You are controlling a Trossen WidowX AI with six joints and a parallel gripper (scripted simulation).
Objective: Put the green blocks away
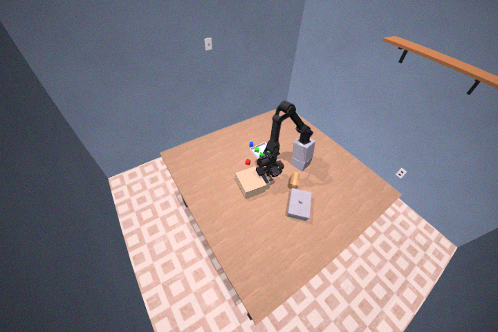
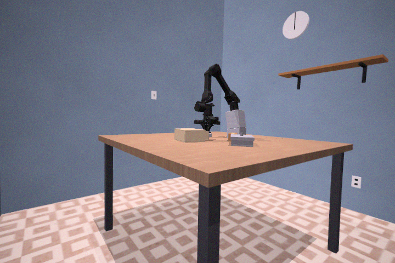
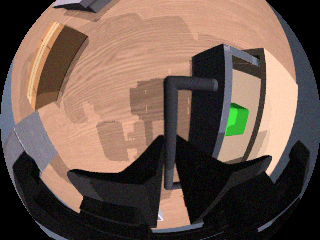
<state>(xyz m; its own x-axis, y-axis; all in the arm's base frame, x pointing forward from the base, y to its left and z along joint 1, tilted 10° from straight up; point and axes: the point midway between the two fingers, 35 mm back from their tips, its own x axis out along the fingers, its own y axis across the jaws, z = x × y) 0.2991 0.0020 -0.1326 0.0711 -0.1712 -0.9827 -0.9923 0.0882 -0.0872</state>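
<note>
Now: hand 80 mm short of the drawer, 10 mm to the left of it and 40 mm above it. From my hand the other things lie so: red block 50 mm ahead, 200 mm to the right, 60 mm below; small wooden container 140 mm behind, 120 mm to the left, 40 mm below; tan drawer cabinet 130 mm ahead, 10 mm to the right, 40 mm below.
</note>
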